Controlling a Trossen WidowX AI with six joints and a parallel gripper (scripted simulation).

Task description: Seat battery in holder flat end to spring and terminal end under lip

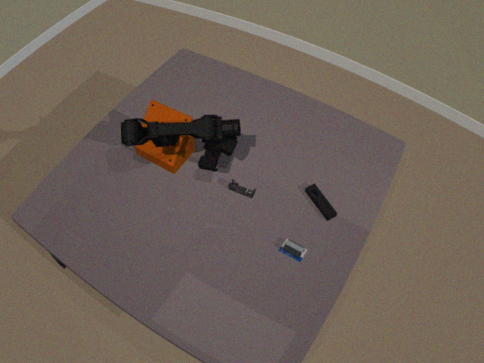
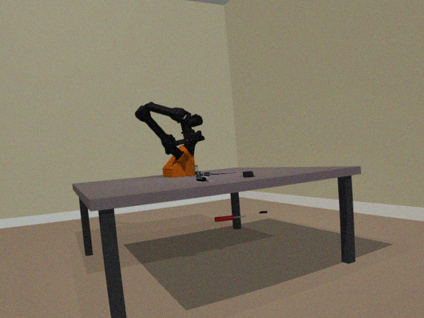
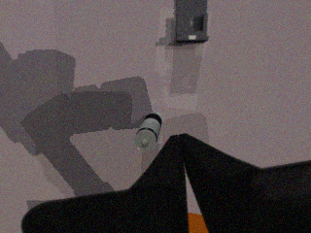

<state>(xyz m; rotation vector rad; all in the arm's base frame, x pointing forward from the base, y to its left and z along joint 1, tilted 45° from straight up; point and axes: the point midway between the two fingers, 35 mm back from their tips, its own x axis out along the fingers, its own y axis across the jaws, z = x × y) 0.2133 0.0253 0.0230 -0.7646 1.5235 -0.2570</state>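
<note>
The battery is 9 cm below my gripper tip, 3 cm to the left of it and 3 cm behind it. From my gripper tip the other things lie so: red tool 39 cm ahead, 31 cm below, 2 cm to the left; black remote-like bar 40 cm ahead, 12 cm to the left, 11 cm below; white box 41 cm ahead, 12 cm below, 11 cm to the right.
</note>
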